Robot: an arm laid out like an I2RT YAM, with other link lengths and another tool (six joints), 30 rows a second.
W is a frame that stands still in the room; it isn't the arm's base.
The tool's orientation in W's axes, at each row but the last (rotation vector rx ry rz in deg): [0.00 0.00 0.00]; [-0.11 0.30 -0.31]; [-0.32 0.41 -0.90]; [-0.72 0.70 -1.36]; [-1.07 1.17 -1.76]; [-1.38 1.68 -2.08]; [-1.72 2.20 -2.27]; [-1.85 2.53 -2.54]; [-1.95 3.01 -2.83]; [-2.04 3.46 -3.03]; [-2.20 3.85 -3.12]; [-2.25 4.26 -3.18]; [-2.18 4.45 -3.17]
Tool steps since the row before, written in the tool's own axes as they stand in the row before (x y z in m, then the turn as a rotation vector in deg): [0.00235 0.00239 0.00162 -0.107 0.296 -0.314]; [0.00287 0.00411 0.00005 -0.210 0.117 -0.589]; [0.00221 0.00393 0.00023 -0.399 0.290 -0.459]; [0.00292 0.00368 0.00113 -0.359 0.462 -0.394]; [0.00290 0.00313 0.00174 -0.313 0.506 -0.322]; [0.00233 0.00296 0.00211 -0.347 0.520 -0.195]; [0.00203 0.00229 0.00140 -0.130 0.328 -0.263]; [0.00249 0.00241 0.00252 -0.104 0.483 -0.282]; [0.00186 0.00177 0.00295 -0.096 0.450 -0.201]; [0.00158 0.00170 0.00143 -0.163 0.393 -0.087]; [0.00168 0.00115 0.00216 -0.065 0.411 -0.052]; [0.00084 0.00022 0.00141 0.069 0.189 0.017]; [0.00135 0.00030 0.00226 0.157 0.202 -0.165]
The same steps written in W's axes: [0.00235 0.00239 0.00162 -0.107 0.296 -0.314]; [0.00289 0.00409 0.00003 -0.212 0.117 -0.588]; [0.00227 0.00390 0.00019 -0.398 0.294 -0.458]; [0.00302 0.00362 0.00105 -0.353 0.465 -0.395]; [0.00303 0.00307 0.00162 -0.304 0.509 -0.325]; [0.00250 0.00292 0.00197 -0.334 0.528 -0.198]; [0.00217 0.00225 0.00125 -0.127 0.325 -0.268]; [0.00270 0.00237 0.00233 -0.095 0.478 -0.293]; [0.00210 0.00177 0.00279 -0.085 0.447 -0.212]; [0.00175 0.00166 0.00127 -0.147 0.398 -0.092]; [0.00188 0.00113 0.00200 -0.046 0.412 -0.064]; [0.00095 0.00022 0.00133 0.080 0.185 0.004]; [0.00154 0.00030 0.00214 0.154 0.187 -0.184]
